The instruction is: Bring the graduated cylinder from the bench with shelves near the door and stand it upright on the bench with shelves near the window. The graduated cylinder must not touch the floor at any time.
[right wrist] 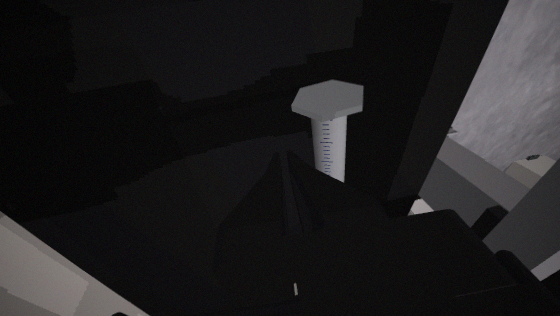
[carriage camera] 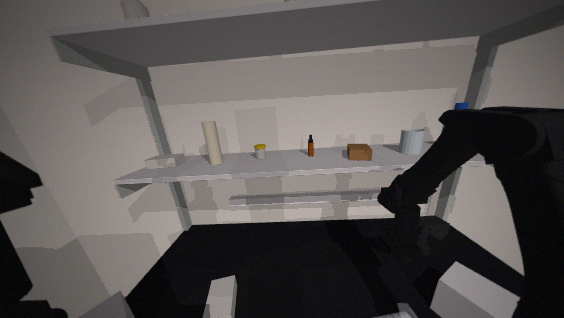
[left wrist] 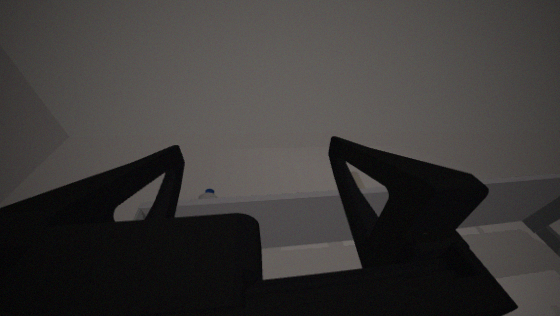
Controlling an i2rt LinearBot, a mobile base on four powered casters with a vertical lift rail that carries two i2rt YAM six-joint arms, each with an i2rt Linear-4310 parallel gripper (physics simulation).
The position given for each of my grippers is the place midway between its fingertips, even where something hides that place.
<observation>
In view: my left gripper (left wrist: 257,149), my right gripper (carriage camera: 403,264) and a graduated cylinder (right wrist: 328,103).
My right gripper is seen too in the right wrist view (right wrist: 283,159). The left wrist view does not show the graduated cylinder: it is out of frame.
</observation>
